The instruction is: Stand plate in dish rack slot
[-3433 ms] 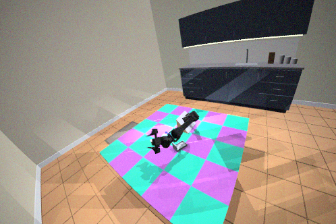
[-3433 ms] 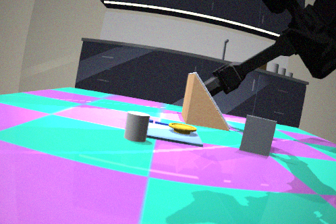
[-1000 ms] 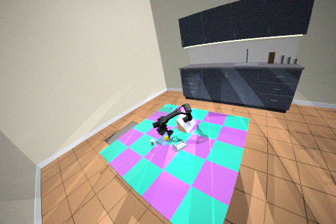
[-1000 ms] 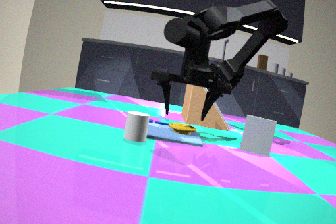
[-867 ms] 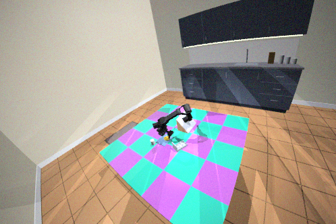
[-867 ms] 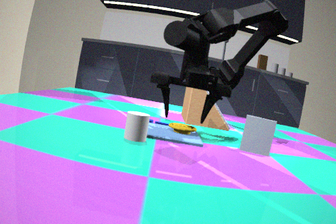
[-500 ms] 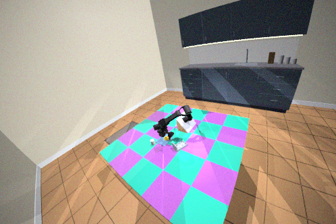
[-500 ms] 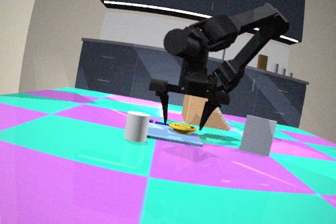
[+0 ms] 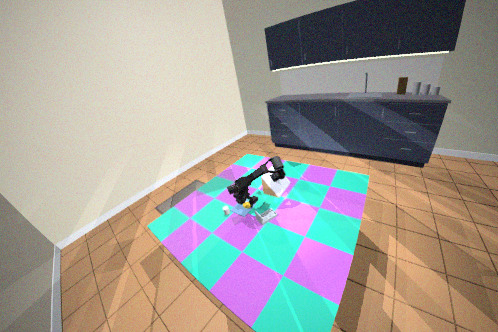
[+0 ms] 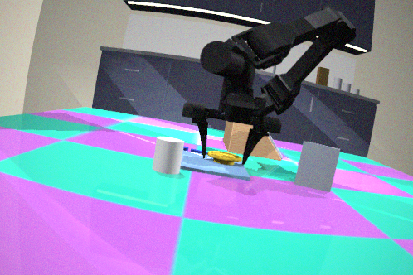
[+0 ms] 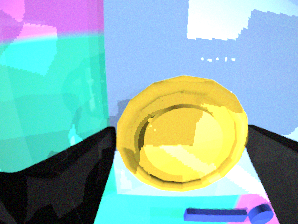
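The pale blue mat lies 2 cm ahead of my gripper tip and 2 cm to the right of it. Also, from my gripper tip: yellow plate 1 cm above; then blue spoon 8 cm behind, 7 cm to the right; then white cylindrical cup 13 cm ahead, 8 cm to the right, 2 cm above.
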